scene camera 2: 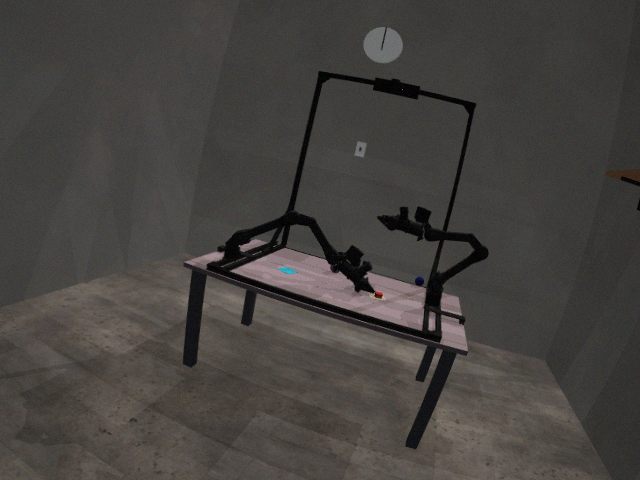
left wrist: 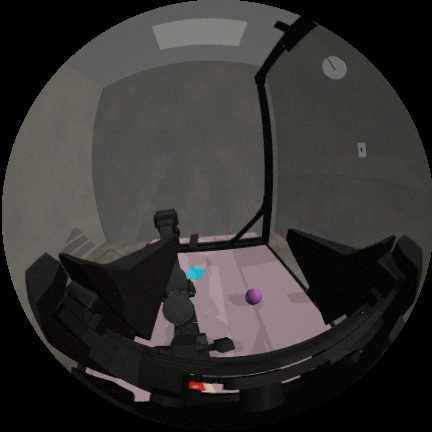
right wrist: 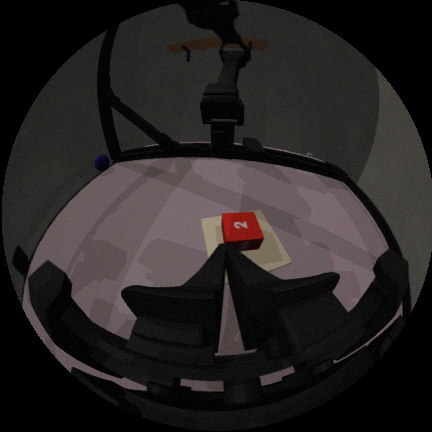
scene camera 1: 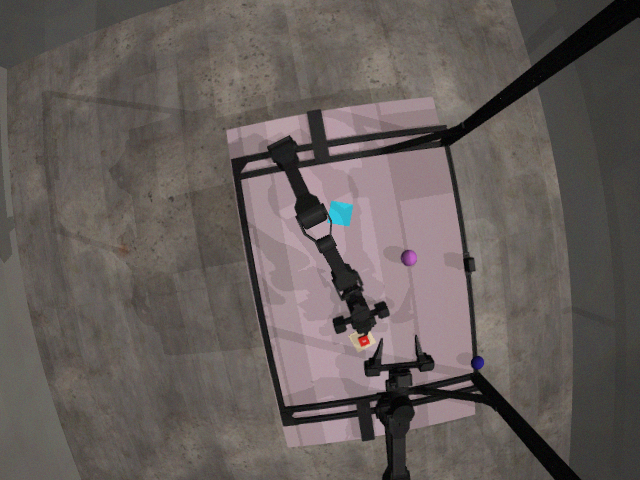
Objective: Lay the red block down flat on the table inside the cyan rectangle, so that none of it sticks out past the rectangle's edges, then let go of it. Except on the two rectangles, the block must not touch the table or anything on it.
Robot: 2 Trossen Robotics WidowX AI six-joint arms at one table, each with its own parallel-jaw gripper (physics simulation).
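Places are measured from the left arm's base along level axes (x left, y down, z back), in metres.
Pixels of known places: left gripper, fingertip midpoint: [scene camera 2: 379, 216] [left wrist: 234, 236] [scene camera 1: 399, 336]; right gripper, fingertip midpoint: [scene camera 2: 374, 292] [right wrist: 223, 247] [scene camera 1: 366, 334]; left arm's base at its link origin: [scene camera 2: 432, 305] [right wrist: 221, 147] [scene camera 1: 385, 401]; right arm's base at its link origin: [scene camera 2: 230, 258] [scene camera 1: 285, 152].
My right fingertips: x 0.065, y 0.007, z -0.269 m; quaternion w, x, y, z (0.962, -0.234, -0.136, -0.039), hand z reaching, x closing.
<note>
Ahead of a thing's pixels: the offset from my right fingertips to its top centre. "*": to the spot under its first point. Level surfaces: height alone.
The red block @[dz +0.022, dx +0.010, dy -0.007 m] [scene camera 1: 363, 341] [scene camera 2: 378, 295] [left wrist: 196, 385] [right wrist: 241, 227] lies on the cream rectangle @[* dz +0.038, dx +0.036, dy +0.010 m] [scene camera 1: 356, 344] [right wrist: 210, 230], low in scene camera 1. The cyan rectangle @[* dz -0.416, dx +0.071, dy +0.011 m] [scene camera 1: 340, 213] [scene camera 2: 287, 270] [left wrist: 196, 273] is bare, at the upper middle of the table in scene camera 1. My right gripper [right wrist: 223, 247] [scene camera 2: 373, 291] is shut and empty. Its tips meet right at the block's near side in the right wrist view; whether they touch it I cannot tell. In scene camera 1 its fingers are hidden under its wrist. My left gripper [scene camera 1: 399, 338] [left wrist: 234, 236] is open and empty, raised high above the table.
A magenta ball @[dz -0.258, dx -0.150, dy -0.043 m] [scene camera 1: 408, 257] [left wrist: 253, 296] shows right of the middle in scene camera 1. A dark blue ball @[dz +0.149, dx -0.413, dy -0.040 m] [scene camera 1: 477, 362] [scene camera 2: 419, 281] [right wrist: 102, 163] is by the frame's lower right corner there. The black frame [scene camera 1: 262, 304] runs around the table @[dy +0.012 m] [scene camera 1: 434, 310].
</note>
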